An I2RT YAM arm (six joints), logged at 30 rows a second.
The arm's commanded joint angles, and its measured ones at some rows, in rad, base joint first. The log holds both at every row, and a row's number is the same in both.
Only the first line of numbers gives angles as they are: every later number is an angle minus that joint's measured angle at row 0.
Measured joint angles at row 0:
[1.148 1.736 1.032 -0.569 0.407 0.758]
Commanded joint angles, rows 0 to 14:
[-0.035 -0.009 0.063 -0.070 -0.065 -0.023]
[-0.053 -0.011 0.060 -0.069 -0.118 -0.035]
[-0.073 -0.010 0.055 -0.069 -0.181 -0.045]
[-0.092 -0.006 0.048 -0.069 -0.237 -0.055]
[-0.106 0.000 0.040 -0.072 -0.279 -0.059]
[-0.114 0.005 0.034 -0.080 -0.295 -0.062]
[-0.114 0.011 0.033 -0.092 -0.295 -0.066]
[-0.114 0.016 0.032 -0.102 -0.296 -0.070]
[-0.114 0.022 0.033 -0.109 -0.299 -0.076]
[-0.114 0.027 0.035 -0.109 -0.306 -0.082]
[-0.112 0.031 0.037 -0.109 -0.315 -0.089]
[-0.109 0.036 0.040 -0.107 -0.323 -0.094]
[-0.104 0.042 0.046 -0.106 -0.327 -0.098]
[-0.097 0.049 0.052 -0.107 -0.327 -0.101]
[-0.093 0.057 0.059 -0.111 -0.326 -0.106]
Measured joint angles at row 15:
[-0.113 0.016 0.032 -0.080 -0.283 -0.075]
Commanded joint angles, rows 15 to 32:
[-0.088 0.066 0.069 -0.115 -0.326 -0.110]
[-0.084 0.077 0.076 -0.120 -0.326 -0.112]
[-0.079 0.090 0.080 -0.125 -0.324 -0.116]
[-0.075 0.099 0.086 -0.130 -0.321 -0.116]
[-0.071 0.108 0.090 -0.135 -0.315 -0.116]
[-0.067 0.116 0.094 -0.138 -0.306 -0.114]
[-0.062 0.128 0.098 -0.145 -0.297 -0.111]
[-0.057 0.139 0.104 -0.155 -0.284 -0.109]
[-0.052 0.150 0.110 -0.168 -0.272 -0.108]
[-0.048 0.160 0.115 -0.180 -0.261 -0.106]
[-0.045 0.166 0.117 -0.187 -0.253 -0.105]
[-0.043 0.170 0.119 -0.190 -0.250 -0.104]
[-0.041 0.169 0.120 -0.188 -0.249 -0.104]
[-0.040 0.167 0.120 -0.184 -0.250 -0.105]
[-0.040 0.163 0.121 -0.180 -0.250 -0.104]
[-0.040 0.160 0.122 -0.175 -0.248 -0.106]
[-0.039 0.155 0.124 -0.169 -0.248 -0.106]
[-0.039 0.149 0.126 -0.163 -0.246 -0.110]
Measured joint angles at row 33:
[-0.053 0.113 0.137 -0.130 -0.258 -0.101]
